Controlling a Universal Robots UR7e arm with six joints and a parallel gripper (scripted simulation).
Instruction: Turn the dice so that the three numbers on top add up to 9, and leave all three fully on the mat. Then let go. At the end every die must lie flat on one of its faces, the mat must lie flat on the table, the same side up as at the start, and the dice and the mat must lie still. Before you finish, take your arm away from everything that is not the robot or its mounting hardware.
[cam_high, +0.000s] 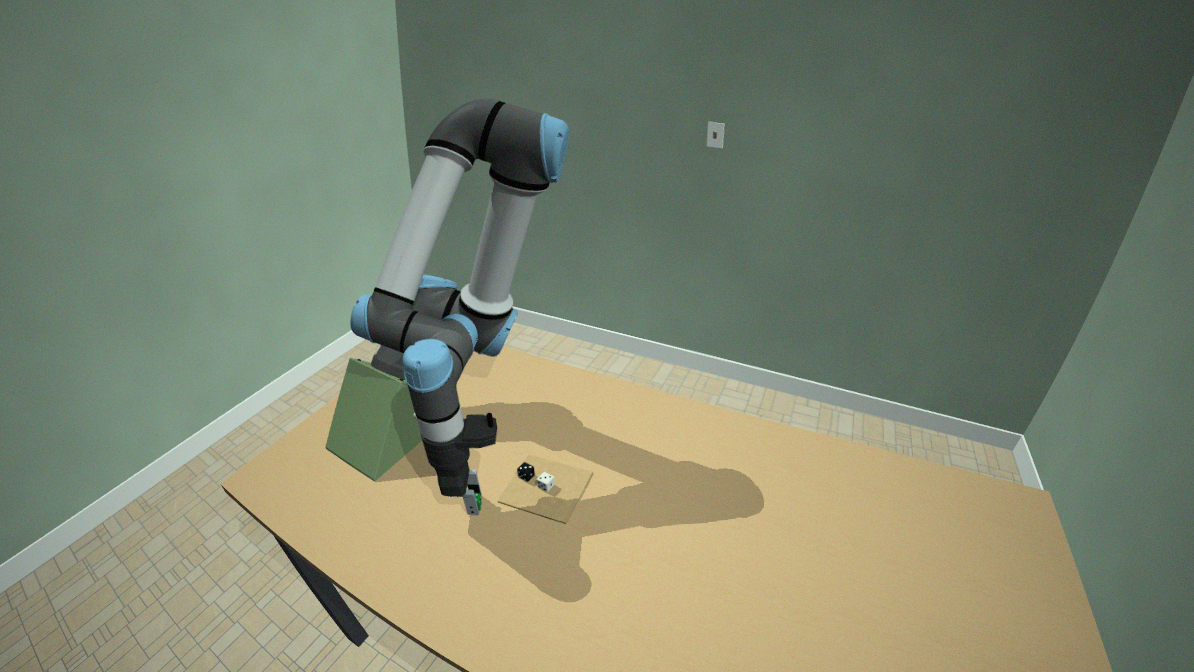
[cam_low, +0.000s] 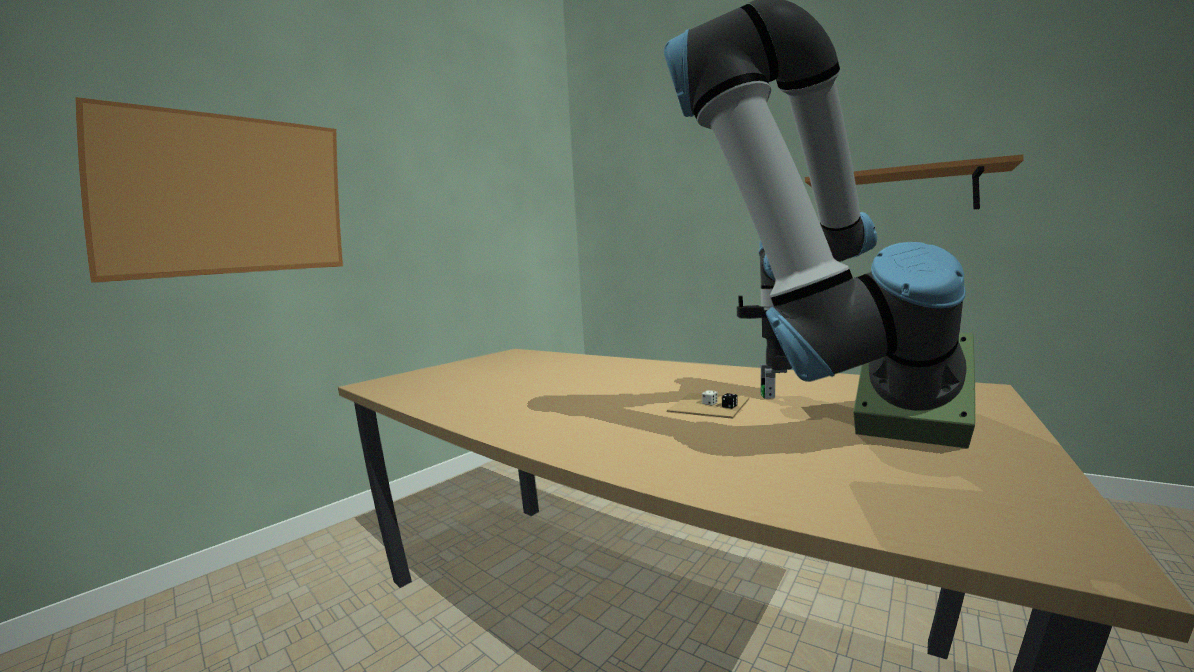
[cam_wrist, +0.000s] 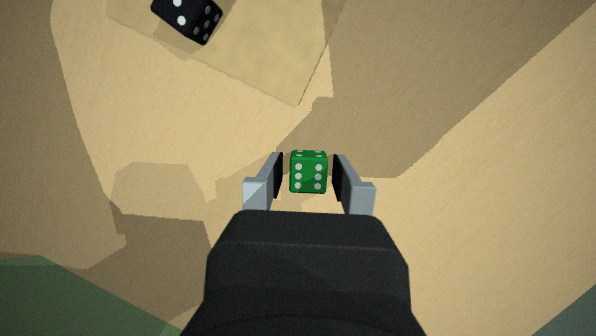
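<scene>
Right now my hand is 1 cm above the green die. The rest, counted from my hand: white die: 9 cm ahead, 11 cm to the left; then black die: 4 cm ahead, 11 cm to the left; then tan mat: 9 cm ahead, 11 cm to the left, 2 cm below.
</scene>
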